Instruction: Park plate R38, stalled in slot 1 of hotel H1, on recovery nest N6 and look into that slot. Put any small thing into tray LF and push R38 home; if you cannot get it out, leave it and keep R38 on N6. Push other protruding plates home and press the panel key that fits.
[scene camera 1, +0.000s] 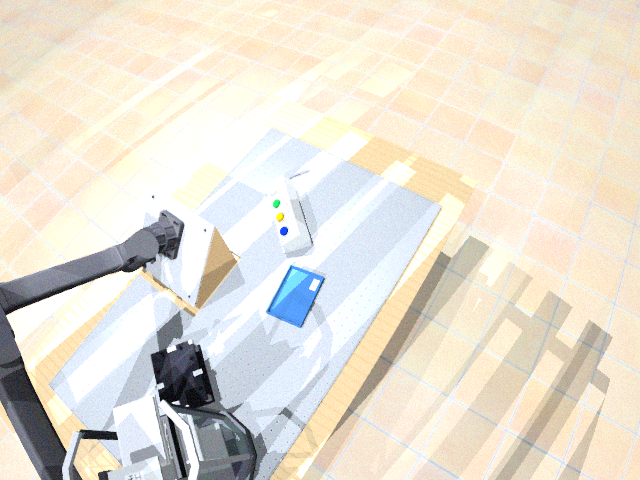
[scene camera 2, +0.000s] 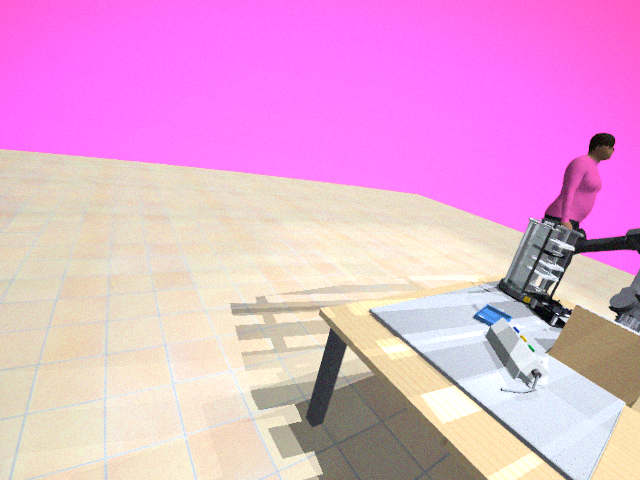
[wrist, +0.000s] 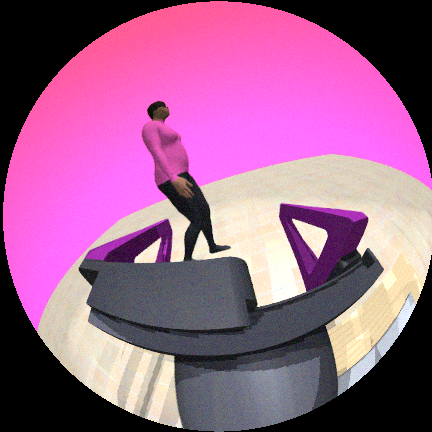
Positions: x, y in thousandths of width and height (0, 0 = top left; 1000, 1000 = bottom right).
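Note:
A slotted rack (scene camera 1: 334, 911) is visible. My gripper (wrist: 522, 503), also visible, is open and holds nothing.

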